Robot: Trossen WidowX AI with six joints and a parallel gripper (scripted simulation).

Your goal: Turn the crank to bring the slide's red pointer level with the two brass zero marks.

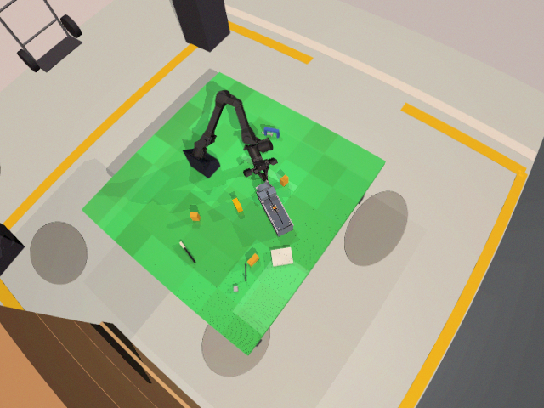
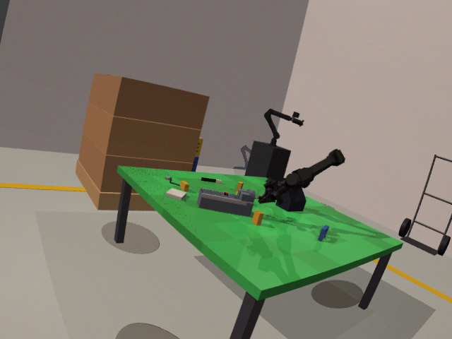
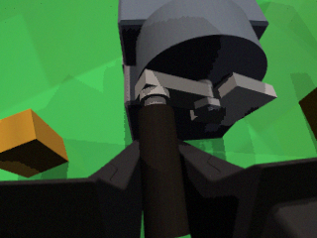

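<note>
Right now my gripper tip is 13 cm short of the red pointer, 11 cm to the left of it and 1 cm below it. The rest, counted from my gripper tip: dark handle: 1 cm behind, 1 cm to the left, 2 cm above; blue bracket: 19 cm behind, 31 cm to the left, 4 cm below; white pad: 29 cm ahead, 29 cm to the right, 7 cm below.
</note>
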